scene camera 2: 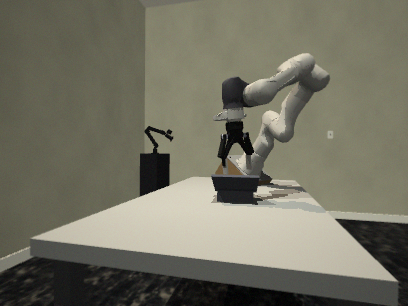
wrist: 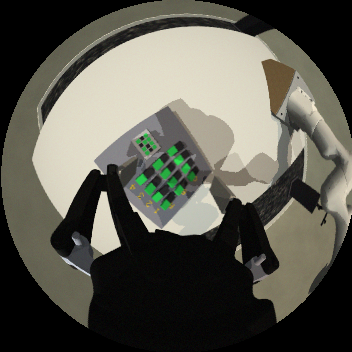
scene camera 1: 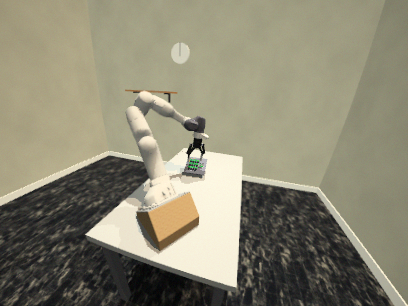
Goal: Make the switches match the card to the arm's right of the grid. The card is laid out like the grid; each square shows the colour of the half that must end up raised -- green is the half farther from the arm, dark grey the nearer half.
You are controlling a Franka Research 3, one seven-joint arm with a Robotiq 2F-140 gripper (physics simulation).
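Observation:
The dark grey switch box [scene camera 1: 194,174] [scene camera 2: 235,183] [wrist: 118,146] stands on the table. In the wrist view its grid of rocker switches [wrist: 167,173] shows green halves beside dark halves, with yellow markings along two edges. Which halves are raised is hard to tell on several switches. The small pale card [wrist: 147,143] with green and dark squares lies on the box beside the grid. My gripper [scene camera 1: 195,157] [scene camera 2: 237,168] [wrist: 174,174] is wide open and empty, pointing down over the box, its fingers on either side of the grid in the wrist view.
A brown wedge-shaped block [scene camera 1: 172,221] [wrist: 278,82] stands by the arm's base on the white table [scene camera 1: 220,210] [scene camera 2: 165,230] [wrist: 200,60]. A black pedestal [scene camera 2: 154,172] with a small black arm stands beyond the table.

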